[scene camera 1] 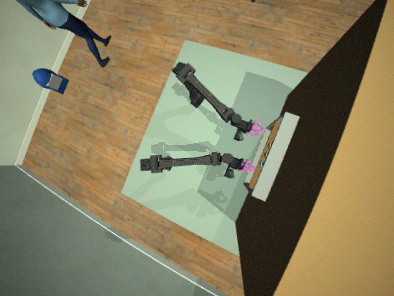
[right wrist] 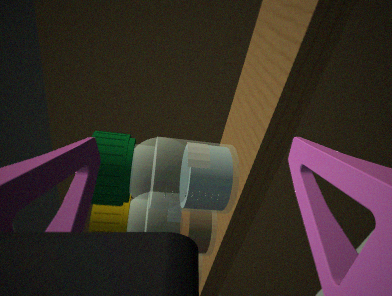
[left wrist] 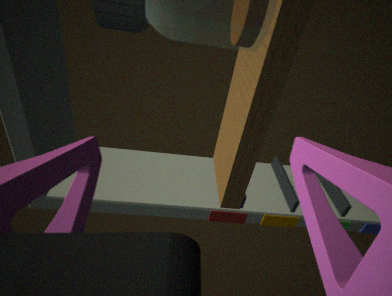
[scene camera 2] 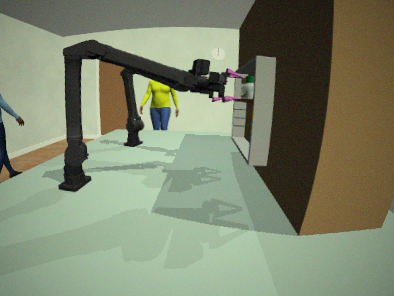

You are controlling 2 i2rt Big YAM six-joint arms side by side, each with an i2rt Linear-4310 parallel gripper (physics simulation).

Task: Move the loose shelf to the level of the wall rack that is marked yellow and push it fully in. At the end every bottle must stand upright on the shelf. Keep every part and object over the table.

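The loose wooden shelf (scene camera 1: 257, 172) (left wrist: 240, 110) (right wrist: 260, 85) sits in the wall rack (scene camera 1: 283, 150) (scene camera 2: 264, 110) (left wrist: 150, 175), its end at the red mark (left wrist: 228, 216). The yellow mark (left wrist: 280, 221) is one level lower. A green-capped bottle (scene camera 2: 247, 91) (right wrist: 207, 175), a yellow-capped bottle (right wrist: 110, 217) and a grey-capped bottle (left wrist: 192, 20) stand upright on the shelf. My left gripper (scene camera 1: 257, 128) (left wrist: 195, 147) and right gripper (scene camera 1: 248, 166) (right wrist: 195, 140) are open and empty at the shelf's front, one finger above its level and one below. In scene camera 2 the left gripper is largely hidden.
Dark slot ribs (left wrist: 286, 185) stand on the rack's side panel below the shelf. Green (left wrist: 344, 224) and blue (left wrist: 370, 228) marks follow the yellow one. The rack hangs on the dark wall (scene camera 2: 295, 125) above the far edge of the pale green table (scene camera 1: 165, 120) (scene camera 2: 210, 260).
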